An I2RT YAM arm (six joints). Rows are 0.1 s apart.
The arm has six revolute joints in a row. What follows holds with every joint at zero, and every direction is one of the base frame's. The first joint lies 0.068 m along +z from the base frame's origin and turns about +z. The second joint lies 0.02 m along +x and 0.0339 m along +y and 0.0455 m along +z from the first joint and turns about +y. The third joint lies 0.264 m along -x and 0.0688 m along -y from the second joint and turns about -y. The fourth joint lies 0.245 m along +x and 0.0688 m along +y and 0.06 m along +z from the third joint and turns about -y. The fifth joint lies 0.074 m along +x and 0.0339 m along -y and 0.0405 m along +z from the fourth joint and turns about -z. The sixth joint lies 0.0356 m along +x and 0.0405 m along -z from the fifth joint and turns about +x. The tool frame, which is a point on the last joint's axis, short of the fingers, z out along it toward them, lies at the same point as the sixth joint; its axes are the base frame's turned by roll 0, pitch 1.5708 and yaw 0 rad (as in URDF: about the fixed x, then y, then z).
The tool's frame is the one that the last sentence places.
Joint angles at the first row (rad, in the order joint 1, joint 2, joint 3, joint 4, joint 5, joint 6):
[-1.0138 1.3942 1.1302 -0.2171 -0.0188 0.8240]
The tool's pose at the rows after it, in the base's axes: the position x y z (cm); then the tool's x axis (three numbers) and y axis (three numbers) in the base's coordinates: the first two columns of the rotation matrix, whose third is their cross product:
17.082, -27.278, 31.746, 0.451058, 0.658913, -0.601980, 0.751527, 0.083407, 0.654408
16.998, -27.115, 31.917, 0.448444, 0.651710, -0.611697, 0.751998, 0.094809, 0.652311
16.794, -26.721, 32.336, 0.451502, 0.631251, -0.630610, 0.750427, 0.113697, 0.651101
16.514, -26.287, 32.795, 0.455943, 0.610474, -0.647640, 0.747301, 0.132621, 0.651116
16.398, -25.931, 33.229, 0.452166, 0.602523, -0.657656, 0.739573, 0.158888, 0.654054
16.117, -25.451, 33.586, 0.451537, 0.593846, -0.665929, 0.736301, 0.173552, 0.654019
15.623, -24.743, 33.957, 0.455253, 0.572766, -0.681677, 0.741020, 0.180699, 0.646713
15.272, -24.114, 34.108, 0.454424, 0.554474, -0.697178, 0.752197, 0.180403, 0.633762
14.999, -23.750, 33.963, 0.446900, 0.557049, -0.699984, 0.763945, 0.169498, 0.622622
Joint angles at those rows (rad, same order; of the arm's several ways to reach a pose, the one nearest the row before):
[-1.0127 1.3888 1.1267 -0.2132 -0.0125 0.8207]
[-1.0120 1.3795 1.1217 -0.2062 -0.0107 0.8122]
[-1.0097 1.3571 1.1097 -0.1886 -0.0005 0.8012]
[-1.0091 1.3320 1.0970 -0.1719 0.0068 0.7910]
[-1.0074 1.3140 1.0913 -0.1604 -0.0038 0.7811]
[-1.0070 1.2900 1.0817 -0.1588 -0.0061 0.7740]
[-1.0063 1.2539 1.0641 -0.1595 0.0107 0.7630]
[-1.0018 1.2248 1.0480 -0.1651 0.0358 0.7505]
[-1.0017 1.2093 1.0388 -0.1872 0.0460 0.7442]

